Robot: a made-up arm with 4 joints.
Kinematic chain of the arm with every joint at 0, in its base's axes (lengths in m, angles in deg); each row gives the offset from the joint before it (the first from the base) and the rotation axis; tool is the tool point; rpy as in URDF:
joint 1: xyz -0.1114 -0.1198 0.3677 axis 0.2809 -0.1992 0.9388
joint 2: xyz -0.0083 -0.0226 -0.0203 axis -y
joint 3: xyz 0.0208 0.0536 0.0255 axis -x
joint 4: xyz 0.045 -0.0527 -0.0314 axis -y
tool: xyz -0.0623 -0.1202 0.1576 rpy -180 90 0
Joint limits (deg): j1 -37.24..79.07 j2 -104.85..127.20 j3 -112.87..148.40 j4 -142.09..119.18
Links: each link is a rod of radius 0.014 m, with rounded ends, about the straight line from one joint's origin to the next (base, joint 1, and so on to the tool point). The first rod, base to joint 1, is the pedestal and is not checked.
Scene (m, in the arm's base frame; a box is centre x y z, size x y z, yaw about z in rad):
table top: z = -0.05
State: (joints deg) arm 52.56 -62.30 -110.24 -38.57
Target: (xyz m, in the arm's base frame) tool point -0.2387 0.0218 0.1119
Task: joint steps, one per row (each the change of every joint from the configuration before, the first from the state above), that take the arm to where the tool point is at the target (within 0.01 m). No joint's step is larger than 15 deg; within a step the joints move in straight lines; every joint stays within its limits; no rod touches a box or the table.
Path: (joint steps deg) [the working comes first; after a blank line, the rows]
Joints at the target: 37.10 -78.36 -112.87 -121.46
Straight joint move there: clear.

1: -2.58 -2.68 -0.44 -13.81
2: -2.57 -2.67 -0.44 -13.82
3: -2.58 -2.68 -0.44 -13.81
4: -2.58 -2.68 -0.43 -13.82
5: -2.57 -2.67 -0.44 -13.81
6: -2.58 -2.68 -0.44 -13.82

